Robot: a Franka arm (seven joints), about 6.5 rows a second.
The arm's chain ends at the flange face. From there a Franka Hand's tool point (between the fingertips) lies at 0.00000 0.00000 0.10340 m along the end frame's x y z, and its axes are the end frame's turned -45 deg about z.
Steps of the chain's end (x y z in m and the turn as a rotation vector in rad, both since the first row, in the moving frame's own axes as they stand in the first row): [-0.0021, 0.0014, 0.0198, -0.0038, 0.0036, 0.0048]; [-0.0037, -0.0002, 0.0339, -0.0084, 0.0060, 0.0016]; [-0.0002, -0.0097, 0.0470, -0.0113, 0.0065, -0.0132]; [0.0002, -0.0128, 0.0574, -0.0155, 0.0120, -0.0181]
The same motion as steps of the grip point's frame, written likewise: [-0.0025, 0.0000, 0.0198, -0.0052, -0.0001, 0.0048]; [-0.0027, -0.0017, 0.0339, -0.0102, -0.0017, 0.0016]; [0.0064, -0.0057, 0.0470, -0.0126, -0.0034, -0.0132]; [0.0090, -0.0069, 0.0574, -0.0194, -0.0025, -0.0181]
